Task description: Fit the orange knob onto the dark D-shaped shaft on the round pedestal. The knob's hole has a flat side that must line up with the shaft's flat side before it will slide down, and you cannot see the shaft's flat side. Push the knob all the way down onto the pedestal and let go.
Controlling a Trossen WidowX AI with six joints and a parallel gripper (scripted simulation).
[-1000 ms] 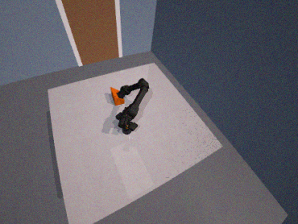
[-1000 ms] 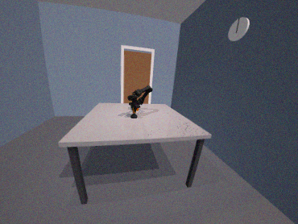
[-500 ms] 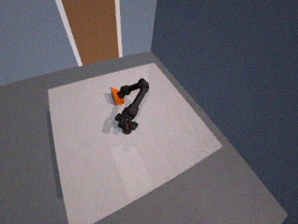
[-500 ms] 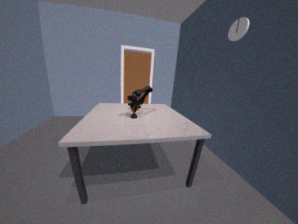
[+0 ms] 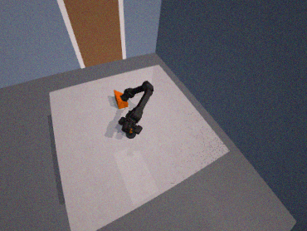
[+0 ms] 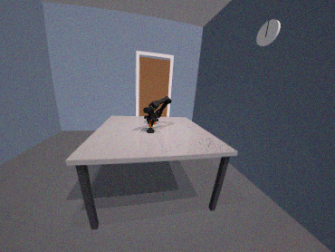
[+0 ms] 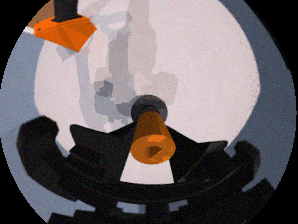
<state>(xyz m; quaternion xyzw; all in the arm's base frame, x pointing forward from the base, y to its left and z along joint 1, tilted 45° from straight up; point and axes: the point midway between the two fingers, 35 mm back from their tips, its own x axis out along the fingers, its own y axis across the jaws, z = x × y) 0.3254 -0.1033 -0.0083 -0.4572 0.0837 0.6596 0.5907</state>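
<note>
My gripper tip is now 2 cm below the orange knob. Also, from my gripper tip: dark round pedestal: 4 cm below.
</note>
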